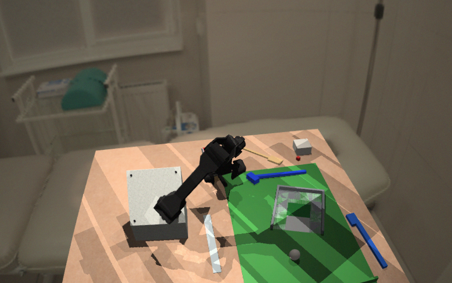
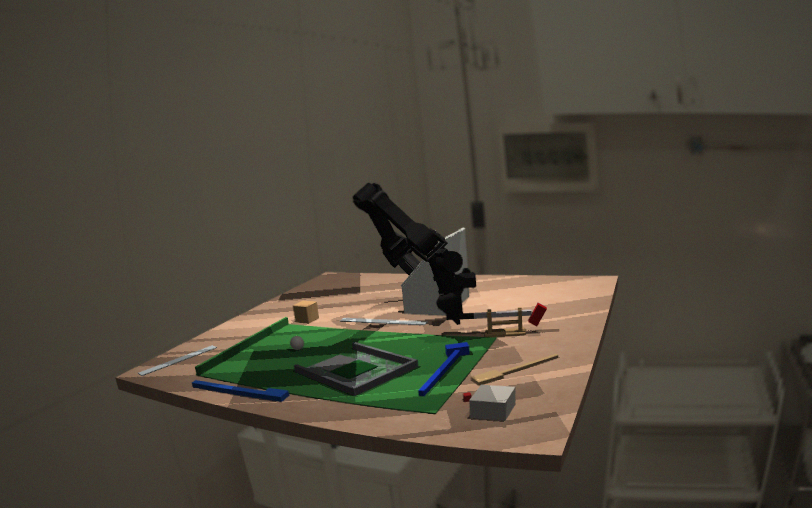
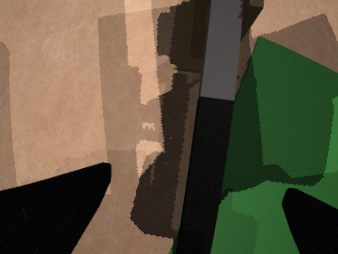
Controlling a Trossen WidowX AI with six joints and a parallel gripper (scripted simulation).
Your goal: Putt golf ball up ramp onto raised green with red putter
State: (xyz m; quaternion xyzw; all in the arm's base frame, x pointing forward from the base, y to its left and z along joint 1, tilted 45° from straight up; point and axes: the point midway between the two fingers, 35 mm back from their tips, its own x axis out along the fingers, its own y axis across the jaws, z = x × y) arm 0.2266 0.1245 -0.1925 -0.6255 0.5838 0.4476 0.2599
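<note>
Right now the wooden stand is 130 mm to the left of my gripper tip, 30 mm behind it and 20 mm below it. Also, from my gripper tip: blue putter (260 mm ahead, 50 mm to the left, 30 mm below); then small red cube (410 mm ahead, 170 mm to the left, 40 mm below); then white golf ball (430 mm to the right, 220 mm ahead, 30 mm below).
</note>
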